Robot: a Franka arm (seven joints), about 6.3 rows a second.
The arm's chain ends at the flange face. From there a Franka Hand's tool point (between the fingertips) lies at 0.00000 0.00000 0.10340 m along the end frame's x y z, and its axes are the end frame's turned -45 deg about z.
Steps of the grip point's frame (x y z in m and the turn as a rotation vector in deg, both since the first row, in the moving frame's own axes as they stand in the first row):
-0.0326 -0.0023 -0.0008 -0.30 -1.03 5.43
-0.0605 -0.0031 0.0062 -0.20 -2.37 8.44
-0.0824 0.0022 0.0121 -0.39 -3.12 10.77
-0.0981 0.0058 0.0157 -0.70 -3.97 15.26
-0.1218 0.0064 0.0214 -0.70 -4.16 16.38
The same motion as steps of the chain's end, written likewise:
-0.0237 0.0198 -0.0008 -0.94 -0.52 5.43
-0.0420 0.0375 0.0063 -1.82 -1.53 8.44
-0.0528 0.0557 0.0123 -2.48 -1.93 10.77
-0.0604 0.0681 0.0160 -3.30 -2.31 15.26
-0.0764 0.0852 0.0217 -3.44 -2.45 16.38

